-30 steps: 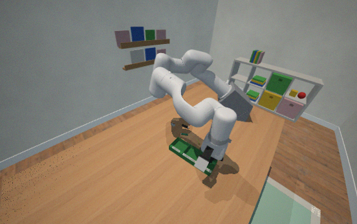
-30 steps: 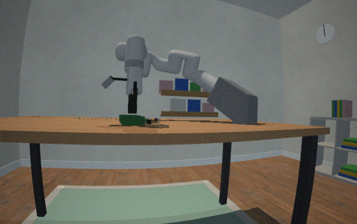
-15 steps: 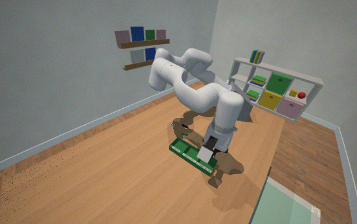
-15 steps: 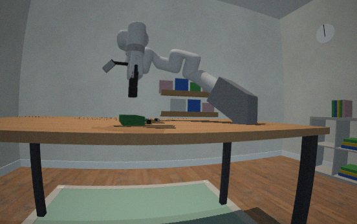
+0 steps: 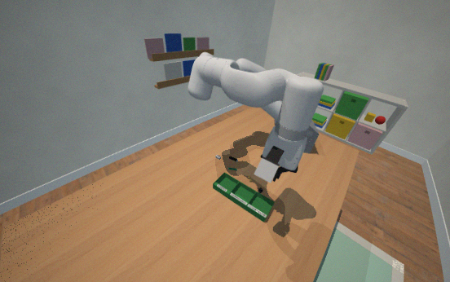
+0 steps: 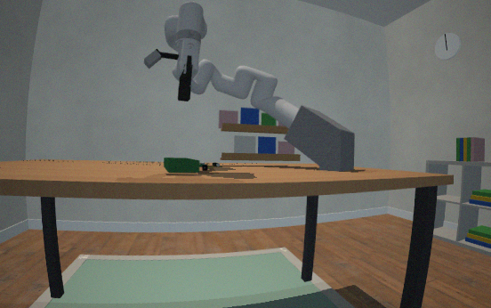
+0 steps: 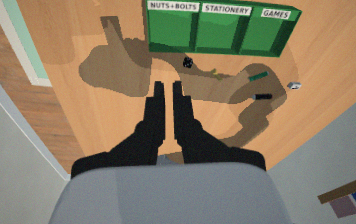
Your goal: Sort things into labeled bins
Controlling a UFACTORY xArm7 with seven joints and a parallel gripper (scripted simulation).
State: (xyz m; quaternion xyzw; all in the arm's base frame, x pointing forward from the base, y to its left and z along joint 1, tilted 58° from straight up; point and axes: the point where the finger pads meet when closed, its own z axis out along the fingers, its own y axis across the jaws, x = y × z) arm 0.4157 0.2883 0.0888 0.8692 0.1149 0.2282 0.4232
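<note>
Right now the black die is 80 mm behind my hand, 40 mm to the right of it and 210 mm below it. The rest, counted from my hand: yellow piece 110 mm behind, 100 mm to the right, 220 mm below; green battery 120 mm behind, 210 mm to the right, 220 mm below; black battery 180 mm behind, 240 mm to the right, 210 mm below.
</note>
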